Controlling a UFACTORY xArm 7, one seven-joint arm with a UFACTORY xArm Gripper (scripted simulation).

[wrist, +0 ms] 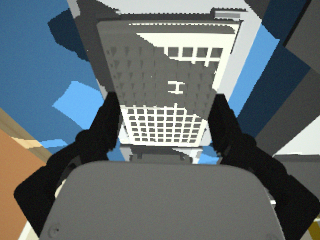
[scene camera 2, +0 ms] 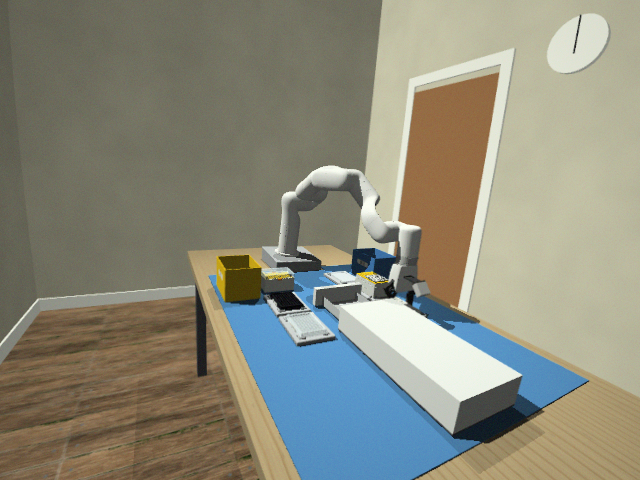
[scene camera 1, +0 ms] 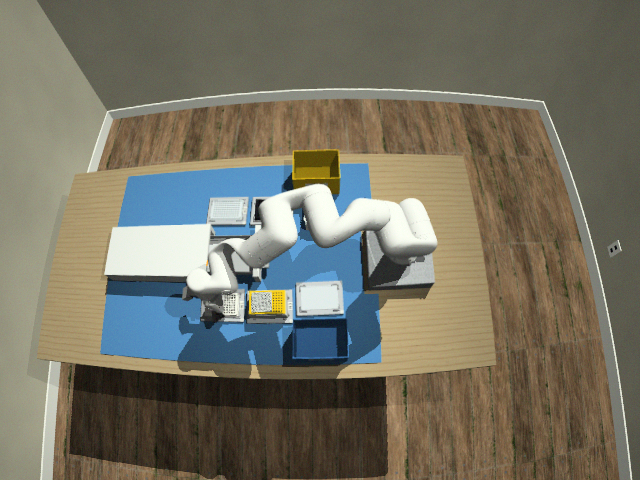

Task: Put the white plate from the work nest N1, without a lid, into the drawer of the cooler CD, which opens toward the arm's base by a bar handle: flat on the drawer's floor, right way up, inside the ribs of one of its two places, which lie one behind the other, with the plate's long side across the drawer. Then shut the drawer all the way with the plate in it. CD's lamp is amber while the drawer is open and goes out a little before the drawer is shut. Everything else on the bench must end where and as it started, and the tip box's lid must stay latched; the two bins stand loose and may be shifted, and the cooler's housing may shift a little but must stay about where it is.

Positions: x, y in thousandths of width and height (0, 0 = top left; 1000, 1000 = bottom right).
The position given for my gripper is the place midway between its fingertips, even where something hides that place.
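My gripper (wrist: 517, 435) is here, and so is a white plate (wrist: 533, 448). There is a cooler CD, which I see at (scene camera 2: 716, 803) and again at (scene camera 1: 262, 528). I find a blue bin (scene camera 1: 493, 709) (scene camera 2: 573, 541), while a yellow bin (scene camera 2: 376, 584) (scene camera 1: 488, 349) is part of the scene too. That leaves a white lid (scene camera 1: 488, 620); the wrist view does not show it, since it is hidden by my gripper.
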